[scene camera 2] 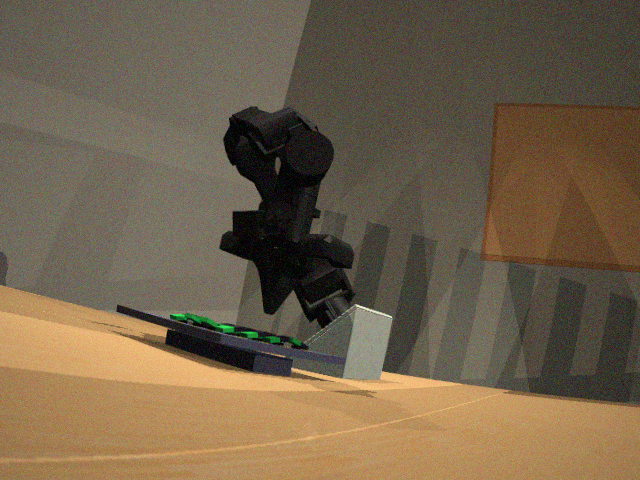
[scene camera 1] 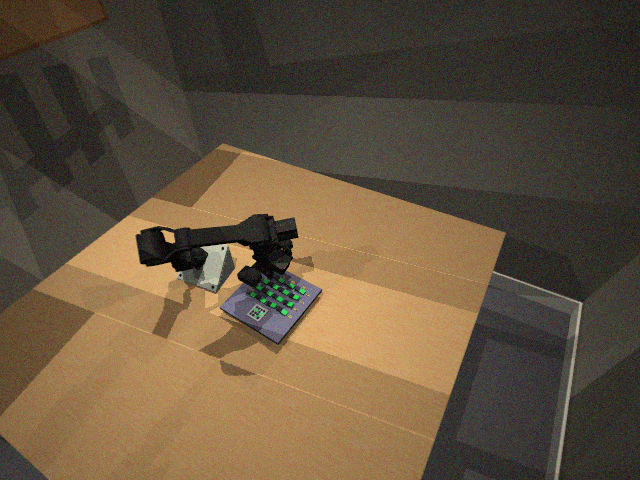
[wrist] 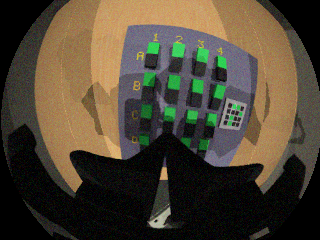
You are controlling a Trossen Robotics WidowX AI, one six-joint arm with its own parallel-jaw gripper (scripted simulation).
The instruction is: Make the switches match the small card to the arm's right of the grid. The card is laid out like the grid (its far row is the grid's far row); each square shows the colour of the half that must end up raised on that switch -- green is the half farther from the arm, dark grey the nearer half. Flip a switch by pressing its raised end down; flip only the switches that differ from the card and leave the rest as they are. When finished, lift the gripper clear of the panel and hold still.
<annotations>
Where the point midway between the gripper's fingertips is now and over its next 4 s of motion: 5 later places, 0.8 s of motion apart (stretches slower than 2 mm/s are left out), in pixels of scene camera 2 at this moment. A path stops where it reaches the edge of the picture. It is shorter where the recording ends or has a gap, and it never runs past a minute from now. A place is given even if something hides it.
My gripper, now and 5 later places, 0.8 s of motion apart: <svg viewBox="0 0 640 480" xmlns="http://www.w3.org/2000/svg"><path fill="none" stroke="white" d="M268 314L265 329L264 331L264 334L282 289L295 323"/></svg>
</annotations>
